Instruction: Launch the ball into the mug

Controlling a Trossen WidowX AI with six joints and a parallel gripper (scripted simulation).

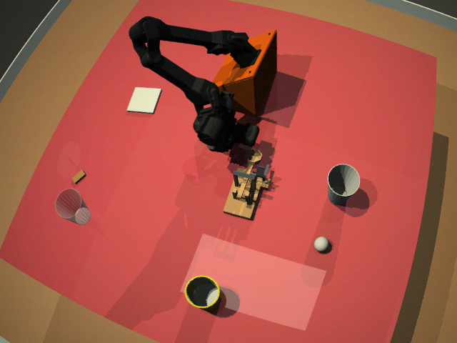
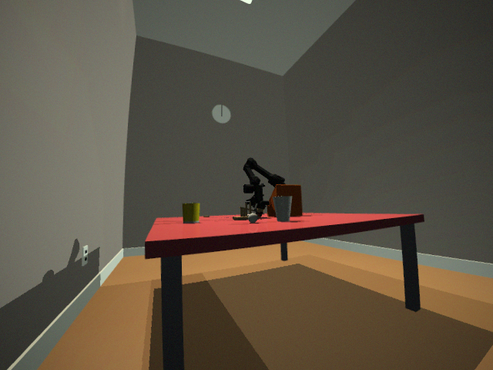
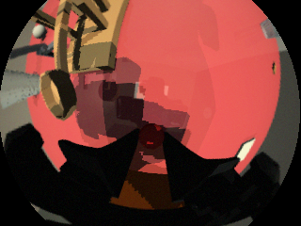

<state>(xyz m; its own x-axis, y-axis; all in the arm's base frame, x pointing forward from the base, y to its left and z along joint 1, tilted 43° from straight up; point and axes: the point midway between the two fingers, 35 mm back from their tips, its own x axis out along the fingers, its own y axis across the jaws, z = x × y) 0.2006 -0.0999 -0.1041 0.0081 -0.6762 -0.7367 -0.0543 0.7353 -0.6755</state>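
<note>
Now: gripper tip 10 cm short of the wooden catapult, 12 cm to the right of it and 4 cm below it. From my gripper tip the other things lie so: white ball: 21 cm ahead, 37 cm to the left, 1 cm above; white tile: 5 cm behind, 34 cm to the right; red ball: 1 cm above.
</note>
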